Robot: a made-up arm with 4 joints.
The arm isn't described. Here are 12 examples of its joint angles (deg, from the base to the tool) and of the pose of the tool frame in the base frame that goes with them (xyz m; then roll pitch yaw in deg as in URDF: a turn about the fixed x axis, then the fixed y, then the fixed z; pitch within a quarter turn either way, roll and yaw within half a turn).
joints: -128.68 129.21 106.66 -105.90
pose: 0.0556 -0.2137 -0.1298 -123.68 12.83 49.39
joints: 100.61 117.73 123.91 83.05
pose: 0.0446 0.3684 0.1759 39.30 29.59 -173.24
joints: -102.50 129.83 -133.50 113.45
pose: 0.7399 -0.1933 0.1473 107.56 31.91 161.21
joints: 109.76 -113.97 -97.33 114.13
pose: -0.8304 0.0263 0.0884 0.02 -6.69 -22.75
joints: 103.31 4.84 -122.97 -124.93
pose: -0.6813 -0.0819 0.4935 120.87 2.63 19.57
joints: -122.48 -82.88 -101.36 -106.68
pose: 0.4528 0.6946 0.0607 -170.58 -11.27 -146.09
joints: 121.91 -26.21 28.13 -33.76
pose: -0.0558 0.3574 0.7641 20.69 22.92 -152.70
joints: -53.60 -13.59 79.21 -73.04
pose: -0.1484 -0.1469 0.6089 59.68 2.52 -25.91
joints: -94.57 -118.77 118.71 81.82
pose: -0.0142 0.1993 -0.1163 156.13 -24.90 19.34
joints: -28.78 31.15 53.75 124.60
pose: -0.3724 -0.2286 0.2111 -98.61 -17.81 -29.11
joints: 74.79 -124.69 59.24 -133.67
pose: 0.0595 -0.4772 0.3481 4.82 24.87 176.50
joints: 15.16 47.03 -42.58 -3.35
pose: -0.7302 -0.5083 0.1766 -32.64 -32.60 38.27
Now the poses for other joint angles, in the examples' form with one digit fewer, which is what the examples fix.
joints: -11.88 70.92 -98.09 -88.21
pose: -0.148 -0.816 0.396 17.5 7.6 104.5
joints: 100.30 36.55 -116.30 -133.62
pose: -0.675 0.119 0.539 100.0 15.3 11.4
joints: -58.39 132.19 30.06 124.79
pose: 0.187 0.010 -0.350 26.3 -39.9 -80.9
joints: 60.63 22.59 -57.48 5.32
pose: -0.860 0.022 0.436 -24.7 -11.9 -1.1
